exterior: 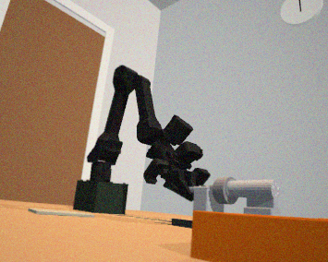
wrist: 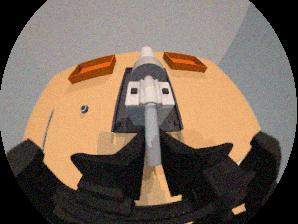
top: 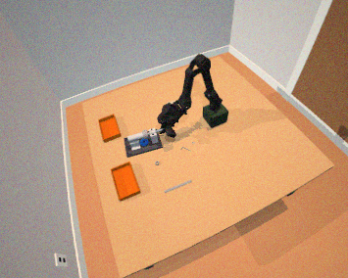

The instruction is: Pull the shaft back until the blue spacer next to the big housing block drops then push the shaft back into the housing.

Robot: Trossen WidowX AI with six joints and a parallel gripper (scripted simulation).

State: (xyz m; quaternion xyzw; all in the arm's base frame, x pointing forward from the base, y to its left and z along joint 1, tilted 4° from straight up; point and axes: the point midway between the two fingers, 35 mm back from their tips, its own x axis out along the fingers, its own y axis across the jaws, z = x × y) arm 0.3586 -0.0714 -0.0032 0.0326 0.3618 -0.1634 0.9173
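Right now the grey shaft is 5 cm ahead of my gripper tip, 2 cm to the right of it and 2 cm above it. The rest, counted from my gripper tip: blue spacer 11 cm ahead, 3 cm to the right, 4 cm below; then grey spacer 9 cm ahead, 3 cm to the right, 2 cm above; then fixture 12 cm ahead, 4 cm to the right, 1 cm below.
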